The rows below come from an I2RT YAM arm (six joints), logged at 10 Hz.
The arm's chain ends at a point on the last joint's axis. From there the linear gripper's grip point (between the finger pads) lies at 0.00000 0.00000 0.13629 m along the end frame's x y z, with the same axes.
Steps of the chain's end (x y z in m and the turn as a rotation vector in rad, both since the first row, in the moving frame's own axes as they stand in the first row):
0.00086 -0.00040 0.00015 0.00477 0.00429 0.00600
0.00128 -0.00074 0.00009 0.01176 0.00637 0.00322
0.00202 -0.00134 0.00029 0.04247 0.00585 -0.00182
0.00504 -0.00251 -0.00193 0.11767 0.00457 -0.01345
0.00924 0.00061 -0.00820 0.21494 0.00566 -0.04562
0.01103 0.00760 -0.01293 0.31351 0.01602 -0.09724
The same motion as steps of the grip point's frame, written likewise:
0.00145 -0.00105 0.00015 0.00477 0.00429 0.00600
0.00215 -0.00234 0.00008 0.01176 0.00637 0.00322
0.00281 -0.00713 0.00016 0.04247 0.00585 -0.00182
0.00555 -0.01851 -0.00287 0.11767 0.00457 -0.01345
0.00934 -0.02847 -0.01134 0.21494 0.00566 -0.04562
0.01112 -0.03447 -0.01959 0.31351 0.01602 -0.09724

